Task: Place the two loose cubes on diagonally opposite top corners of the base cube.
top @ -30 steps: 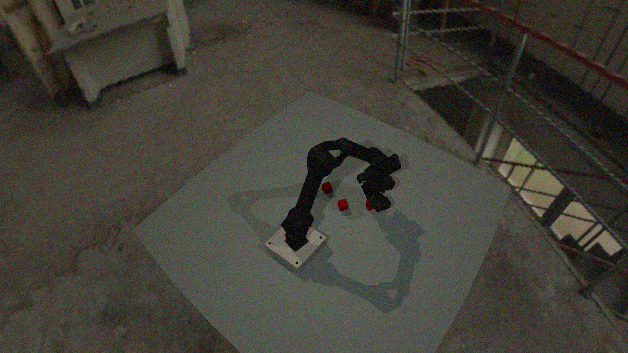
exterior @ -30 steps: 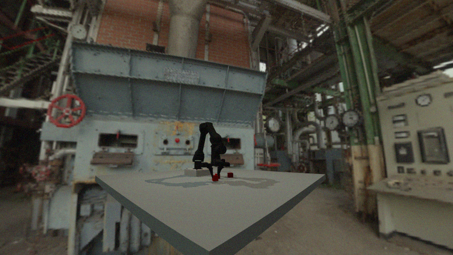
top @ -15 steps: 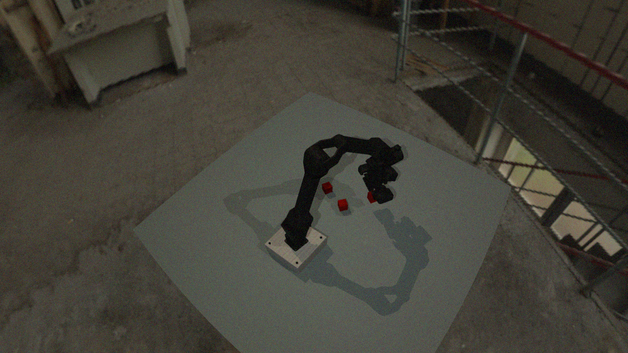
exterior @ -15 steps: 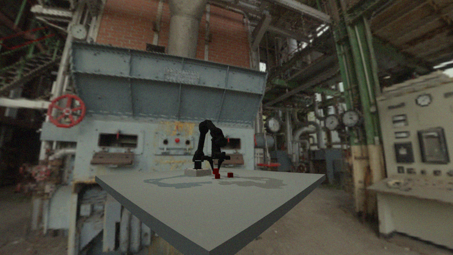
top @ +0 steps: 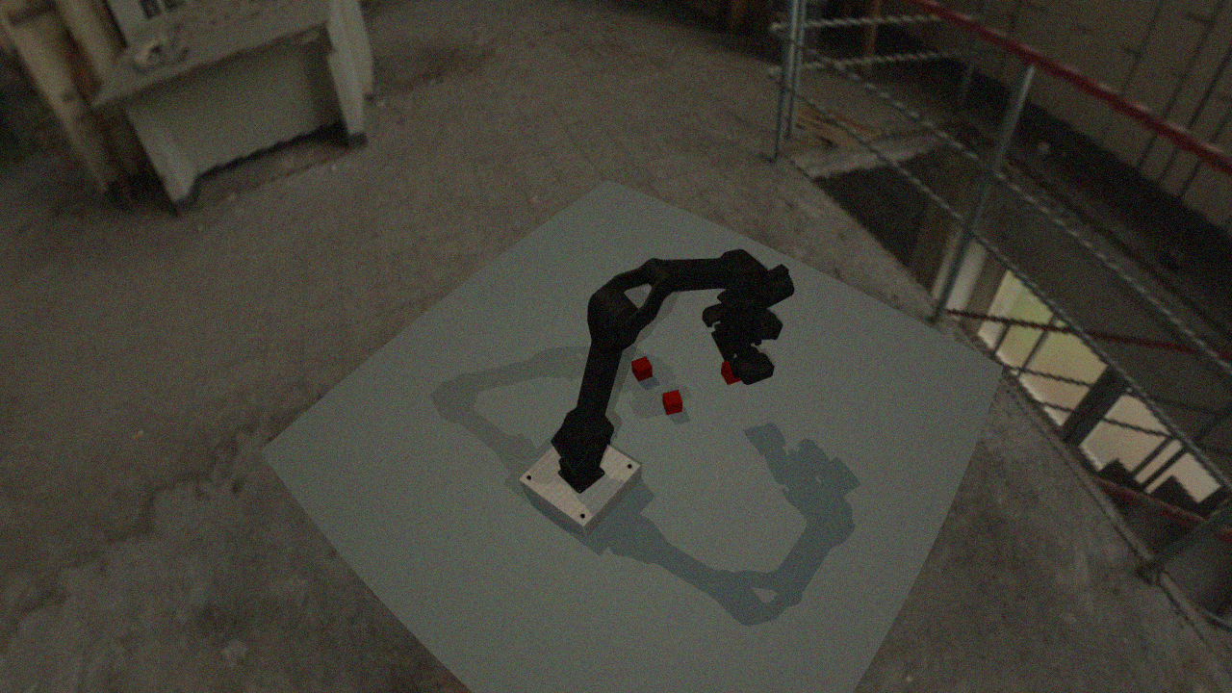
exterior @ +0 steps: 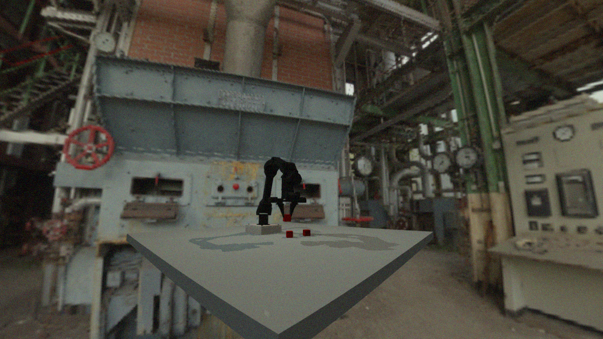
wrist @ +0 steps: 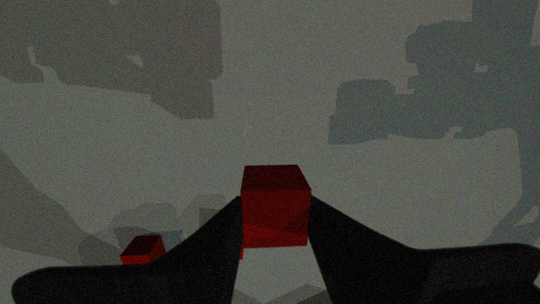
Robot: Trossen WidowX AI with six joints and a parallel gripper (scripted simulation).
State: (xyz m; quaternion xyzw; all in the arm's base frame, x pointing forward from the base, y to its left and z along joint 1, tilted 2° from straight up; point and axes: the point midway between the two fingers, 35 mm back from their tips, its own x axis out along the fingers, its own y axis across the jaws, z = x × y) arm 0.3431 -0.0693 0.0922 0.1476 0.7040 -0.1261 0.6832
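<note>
Now: the base cube 70 mm behind my gripper tip, 190 mm to the left of it and 100 mm below it.
</note>
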